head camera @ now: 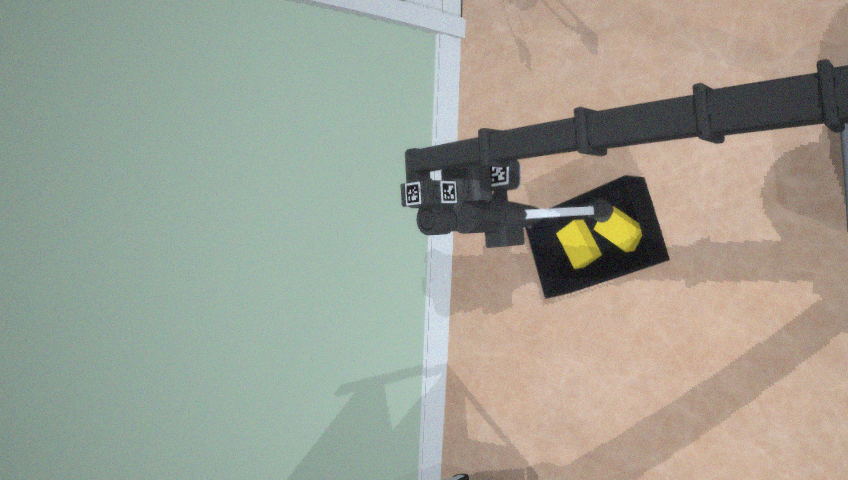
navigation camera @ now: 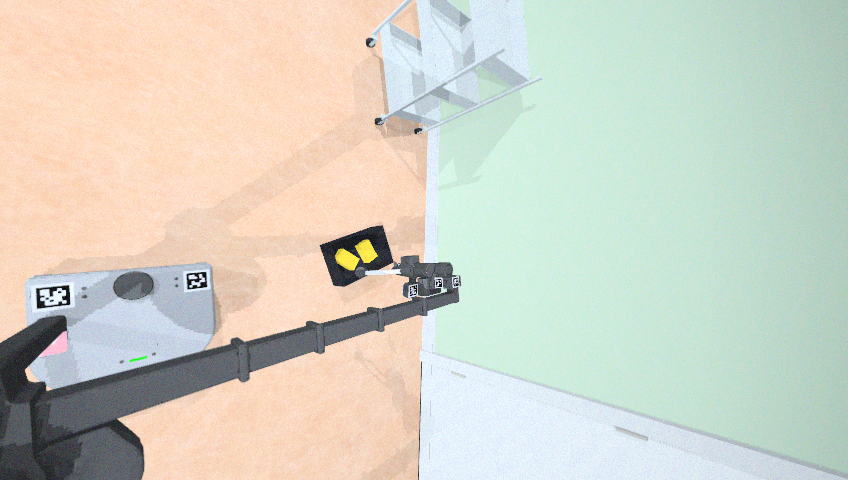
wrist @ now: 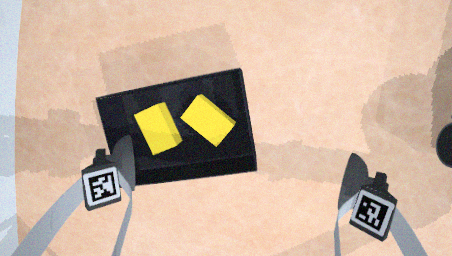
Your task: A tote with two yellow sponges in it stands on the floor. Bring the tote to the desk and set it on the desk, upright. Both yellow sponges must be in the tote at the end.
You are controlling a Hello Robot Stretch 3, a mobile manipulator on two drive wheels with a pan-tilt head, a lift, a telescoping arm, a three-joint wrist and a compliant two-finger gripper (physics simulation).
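Places are measured from the robot's base along level axes (x up, y back, z right), in metres.
Where they show: gripper, fingertip midpoint: (navigation camera: 375, 269) (wrist: 237, 164); robot's base, origin of the base link: (navigation camera: 134, 284).
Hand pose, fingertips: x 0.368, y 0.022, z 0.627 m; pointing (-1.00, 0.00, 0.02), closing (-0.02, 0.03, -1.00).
Each offset is from my fingertips to the centre of the thing.
The black tote {dx -0.318, dy -0.054, dz +0.136 m} (head camera: 550, 273) (navigation camera: 340, 277) (wrist: 200, 164) stands upright on the floor. Two yellow sponges lie apart inside it: one sponge {dx -0.343, dy -0.065, dz +0.195 m} (head camera: 577, 246) (navigation camera: 366, 251) (wrist: 157, 129) nearer the green wall, the other sponge {dx -0.343, dy -0.033, dz +0.080 m} (head camera: 621, 233) (navigation camera: 345, 259) (wrist: 207, 120) farther from it. My gripper (wrist: 237, 164) is open and empty, its fingers wide apart. In the wrist view the left fingertip overlaps the tote's lower left corner and the right one shows over floor right of it. In the head and navigation views the fingers line up, overlapping the tote. Their height above it is unclear. I cannot identify the desk.
The green wall (head camera: 238, 208) (navigation camera: 624, 208) with a white baseboard (head camera: 439, 333) (navigation camera: 431, 178) runs beside the tote. A white wheeled cart (navigation camera: 499, 29) stands by the wall. A white panel (navigation camera: 535, 440) meets the wall. My grey base (navigation camera: 119, 321) and extended arm (head camera: 642, 121) (navigation camera: 279, 342) also show.
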